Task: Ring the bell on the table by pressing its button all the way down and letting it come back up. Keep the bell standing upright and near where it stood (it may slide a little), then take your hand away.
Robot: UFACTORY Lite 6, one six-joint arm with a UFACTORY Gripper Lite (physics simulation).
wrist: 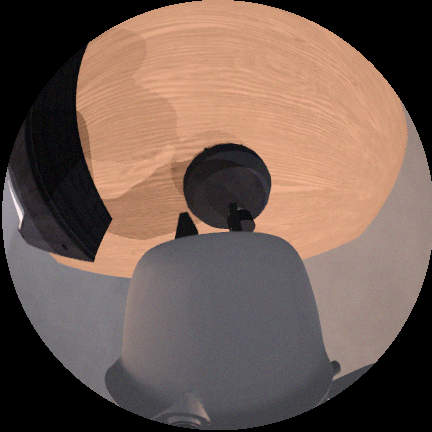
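The bell is a dark round dome standing upright on the wooden table, in the middle of the wrist view. Its small dark button shows at the dome's lower right, partly covered by a finger. My gripper is open, with its two black fingers apart and nothing held between them. The right finger overlaps the dome's lower part and lies over or right beside the button; I cannot tell whether it touches. The left finger is at the dome's lower left, over the table. How far down the button is cannot be made out clearly.
The light wooden table has its edge at the right and lower left, with grey floor beyond. A large black curved object fills the left side. My grey gripper housing covers the bottom middle. Shadows fall on the table left of the bell.
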